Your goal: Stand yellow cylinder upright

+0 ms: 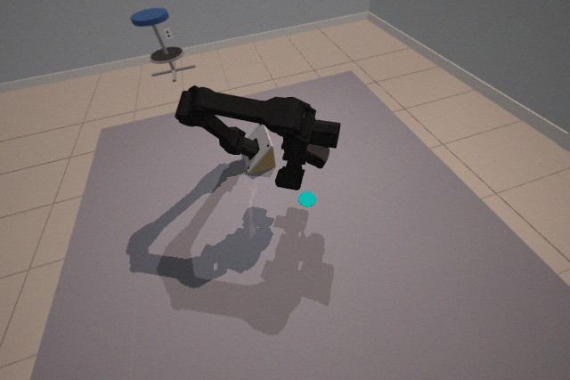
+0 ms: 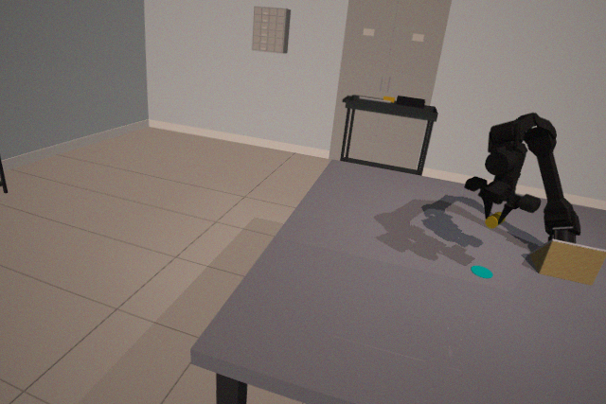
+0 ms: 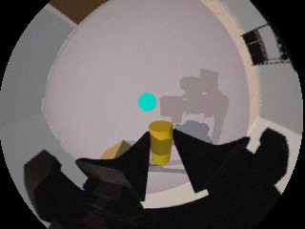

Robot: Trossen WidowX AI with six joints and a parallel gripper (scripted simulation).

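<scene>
The cyan circle is 1 cm behind my gripper tip, 4 cm to the left of it and 15 cm below it. From my gripper tip the other things lie so: yellow tall cylinder 1 cm behind, 2 cm to the right.
</scene>
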